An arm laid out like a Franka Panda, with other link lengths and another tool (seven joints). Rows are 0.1 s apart.
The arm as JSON. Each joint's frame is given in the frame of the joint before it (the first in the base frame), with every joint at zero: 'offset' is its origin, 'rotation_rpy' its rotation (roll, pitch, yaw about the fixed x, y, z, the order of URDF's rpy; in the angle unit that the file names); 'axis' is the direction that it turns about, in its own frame. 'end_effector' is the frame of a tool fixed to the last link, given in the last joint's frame.
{
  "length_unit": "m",
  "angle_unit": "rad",
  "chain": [
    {
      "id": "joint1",
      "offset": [
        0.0,
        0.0,
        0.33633
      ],
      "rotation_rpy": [
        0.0,
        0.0,
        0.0
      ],
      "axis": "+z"
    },
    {
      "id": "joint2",
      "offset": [
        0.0,
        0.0,
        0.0
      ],
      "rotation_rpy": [
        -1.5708,
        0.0,
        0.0
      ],
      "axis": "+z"
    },
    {
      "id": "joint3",
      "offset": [
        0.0,
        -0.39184,
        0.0
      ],
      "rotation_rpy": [
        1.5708,
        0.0,
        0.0
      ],
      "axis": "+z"
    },
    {
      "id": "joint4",
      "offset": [
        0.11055,
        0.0,
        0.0
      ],
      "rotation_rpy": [
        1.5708,
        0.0,
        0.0
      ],
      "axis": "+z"
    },
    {
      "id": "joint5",
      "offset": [
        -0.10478,
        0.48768,
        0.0
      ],
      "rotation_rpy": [
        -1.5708,
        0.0,
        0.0
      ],
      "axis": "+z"
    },
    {
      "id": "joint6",
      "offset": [
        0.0,
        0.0,
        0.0
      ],
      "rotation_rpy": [
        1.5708,
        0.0,
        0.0
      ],
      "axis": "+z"
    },
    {
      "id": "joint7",
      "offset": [
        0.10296,
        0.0,
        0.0
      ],
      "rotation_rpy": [
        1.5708,
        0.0,
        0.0
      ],
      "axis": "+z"
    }
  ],
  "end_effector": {
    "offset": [
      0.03,
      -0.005,
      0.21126
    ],
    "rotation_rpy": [
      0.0,
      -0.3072,
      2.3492
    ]
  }
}
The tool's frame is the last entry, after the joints.
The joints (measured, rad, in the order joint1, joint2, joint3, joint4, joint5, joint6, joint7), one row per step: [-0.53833 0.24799 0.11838 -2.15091 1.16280 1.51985 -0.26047]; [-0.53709 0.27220 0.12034 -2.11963 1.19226 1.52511 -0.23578]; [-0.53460 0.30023 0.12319 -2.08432 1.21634 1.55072 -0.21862]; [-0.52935 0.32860 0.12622 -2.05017 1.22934 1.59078 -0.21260]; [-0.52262 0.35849 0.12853 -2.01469 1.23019 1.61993 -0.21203]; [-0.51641 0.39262 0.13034 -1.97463 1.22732 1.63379 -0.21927]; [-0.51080 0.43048 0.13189 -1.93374 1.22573 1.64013 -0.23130]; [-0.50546 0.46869 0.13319 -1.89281 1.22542 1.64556 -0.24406]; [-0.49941 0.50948 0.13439 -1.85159 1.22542 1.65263 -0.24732]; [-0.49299 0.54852 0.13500 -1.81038 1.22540 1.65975 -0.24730]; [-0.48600 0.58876 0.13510 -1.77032 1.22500 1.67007 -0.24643]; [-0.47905 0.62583 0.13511 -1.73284 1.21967 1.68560 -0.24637]
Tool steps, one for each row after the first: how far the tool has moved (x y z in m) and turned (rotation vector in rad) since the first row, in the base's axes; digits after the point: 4 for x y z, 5 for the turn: [0.0159 -0.0039 0.0017 0.01688 0.00822 -0.02763]; [0.0348 -0.0104 -0.0004 0.01569 0.00914 -0.06110]; [0.0532 -0.0172 -0.0065 -0.00324 0.00295 -0.09142]; [0.0688 -0.0214 -0.0132 -0.02223 -0.00507 -0.10430]; [0.0834 -0.0240 -0.0195 -0.03298 -0.01972 -0.10405]; [0.0971 -0.0256 -0.0271 -0.03655 -0.03630 -0.09974]; [0.1106 -0.0271 -0.0352 -0.03859 -0.05344 -0.09633]; [0.1237 -0.0283 -0.0458 -0.03934 -0.05944 -0.09597]; [0.1366 -0.0295 -0.0559 -0.04073 -0.06366 -0.09673]; [0.1488 -0.0307 -0.0683 -0.04403 -0.06479 -0.09952]; [0.1599 -0.0324 -0.0812 -0.05525 -0.06656 -0.10208]
